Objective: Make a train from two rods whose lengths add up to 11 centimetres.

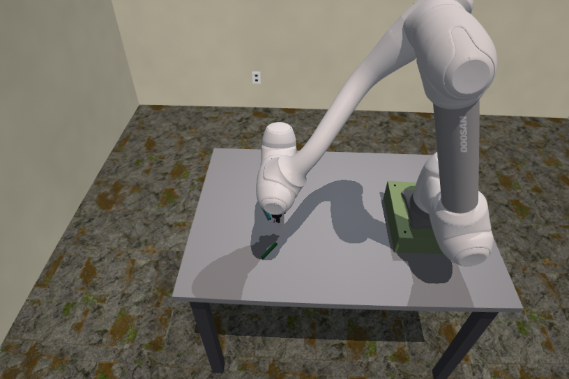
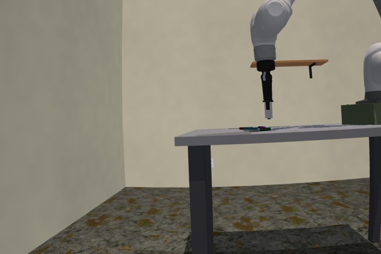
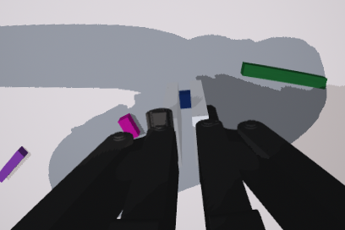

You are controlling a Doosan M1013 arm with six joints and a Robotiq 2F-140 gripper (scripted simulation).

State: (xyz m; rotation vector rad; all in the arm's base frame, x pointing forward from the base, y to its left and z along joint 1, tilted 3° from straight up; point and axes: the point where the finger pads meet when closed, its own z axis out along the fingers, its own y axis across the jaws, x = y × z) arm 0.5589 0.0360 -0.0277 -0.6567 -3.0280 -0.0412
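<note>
Right now my hand is 1 cm short of the magenta rod, 6 cm to the left of it and 7 cm above it. From my hand the other things lie so: turquoise rod: 6 cm ahead, 11 cm to the right, 7 cm below; green rod: 4 cm ahead, 8 cm to the left, 7 cm below; blue rod: 3 cm below.
</note>
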